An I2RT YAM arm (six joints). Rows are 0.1 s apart.
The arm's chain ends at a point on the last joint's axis. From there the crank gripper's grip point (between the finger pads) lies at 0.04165 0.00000 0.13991 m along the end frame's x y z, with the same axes.
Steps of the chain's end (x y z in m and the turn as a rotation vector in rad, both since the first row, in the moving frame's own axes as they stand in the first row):
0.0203 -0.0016 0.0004 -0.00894 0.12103 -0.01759
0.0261 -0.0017 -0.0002 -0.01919 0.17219 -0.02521
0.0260 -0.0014 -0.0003 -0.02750 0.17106 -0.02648
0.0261 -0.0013 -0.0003 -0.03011 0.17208 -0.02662
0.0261 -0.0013 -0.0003 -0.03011 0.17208 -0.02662
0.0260 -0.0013 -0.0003 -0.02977 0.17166 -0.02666
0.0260 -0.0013 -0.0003 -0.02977 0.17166 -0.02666
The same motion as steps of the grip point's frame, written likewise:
0.0369 -0.0013 -0.0057 -0.00894 0.12103 -0.01759
0.0495 -0.0004 -0.0094 -0.01919 0.17219 -0.02521
0.0492 0.0009 -0.0095 -0.02750 0.17106 -0.02648
0.0495 0.0014 -0.0095 -0.03011 0.17208 -0.02662
0.0495 0.0014 -0.0095 -0.03011 0.17208 -0.02662
0.0493 0.0013 -0.0095 -0.02977 0.17166 -0.02666
0.0493 0.0013 -0.0095 -0.02977 0.17166 -0.02666

